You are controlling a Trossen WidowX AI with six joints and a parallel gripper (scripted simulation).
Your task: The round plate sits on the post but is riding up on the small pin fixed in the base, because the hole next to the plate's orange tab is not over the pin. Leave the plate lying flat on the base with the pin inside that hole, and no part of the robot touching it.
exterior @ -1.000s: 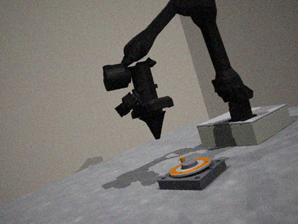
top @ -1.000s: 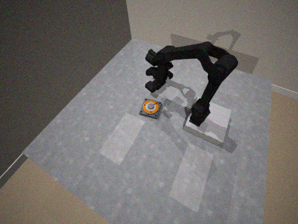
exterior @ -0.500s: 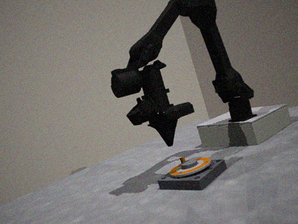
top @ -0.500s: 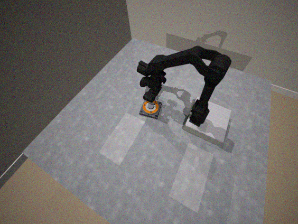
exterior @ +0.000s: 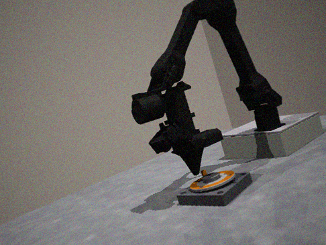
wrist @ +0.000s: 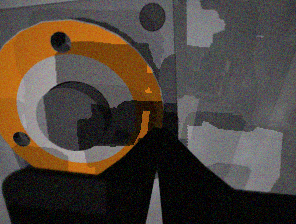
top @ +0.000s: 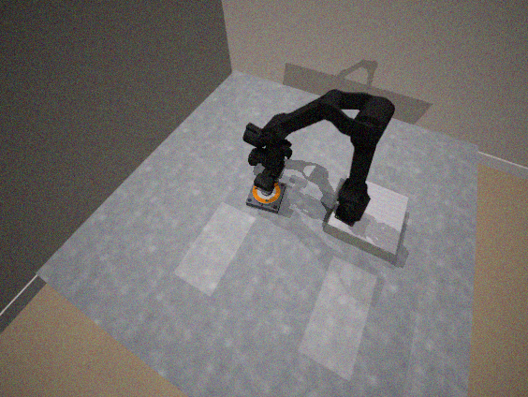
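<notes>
Right now my gripper tip is 50 mm to the right of the base and 20 mm above it.
</notes>
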